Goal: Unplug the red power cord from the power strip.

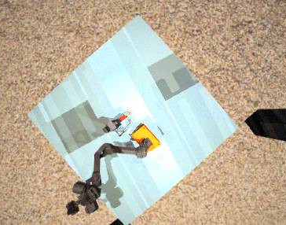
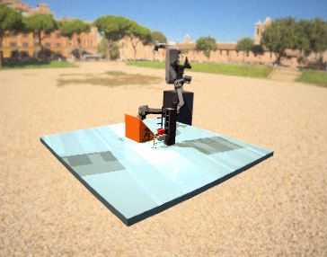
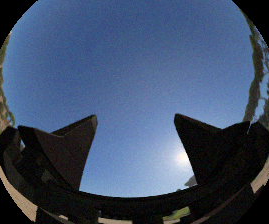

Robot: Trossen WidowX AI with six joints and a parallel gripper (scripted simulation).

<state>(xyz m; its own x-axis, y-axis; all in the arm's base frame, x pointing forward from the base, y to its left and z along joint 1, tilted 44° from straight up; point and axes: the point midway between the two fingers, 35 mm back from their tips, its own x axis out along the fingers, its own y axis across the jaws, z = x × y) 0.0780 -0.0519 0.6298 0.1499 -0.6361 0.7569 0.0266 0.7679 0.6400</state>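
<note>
Now: gripper tip 21 cm short of the red plug, 35 cm to the left of it and 54 cm above it.
</note>
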